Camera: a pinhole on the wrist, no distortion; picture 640 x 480 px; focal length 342.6 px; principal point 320.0 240.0 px. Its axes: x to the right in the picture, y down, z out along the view. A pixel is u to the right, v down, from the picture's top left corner.
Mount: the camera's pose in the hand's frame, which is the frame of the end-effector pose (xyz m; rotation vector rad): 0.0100 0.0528 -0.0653 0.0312 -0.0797 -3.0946
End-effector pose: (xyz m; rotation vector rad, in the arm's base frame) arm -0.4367 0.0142 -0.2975 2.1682 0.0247 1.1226
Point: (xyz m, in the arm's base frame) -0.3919 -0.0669 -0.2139
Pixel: 147 127
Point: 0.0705 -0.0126 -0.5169
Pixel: 228 463
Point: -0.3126 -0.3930 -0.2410
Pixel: 320 23
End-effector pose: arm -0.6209 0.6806 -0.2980 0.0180 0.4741 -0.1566
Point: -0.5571 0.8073 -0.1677
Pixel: 360 124
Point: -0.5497 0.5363 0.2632
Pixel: 423 365
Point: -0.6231 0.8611 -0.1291
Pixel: 490 53
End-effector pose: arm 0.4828 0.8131 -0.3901 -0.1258 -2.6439 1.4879
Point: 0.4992 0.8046 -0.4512
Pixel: 416 269
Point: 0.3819 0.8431 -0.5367
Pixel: 78 43
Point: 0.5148 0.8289 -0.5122
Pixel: 443 71
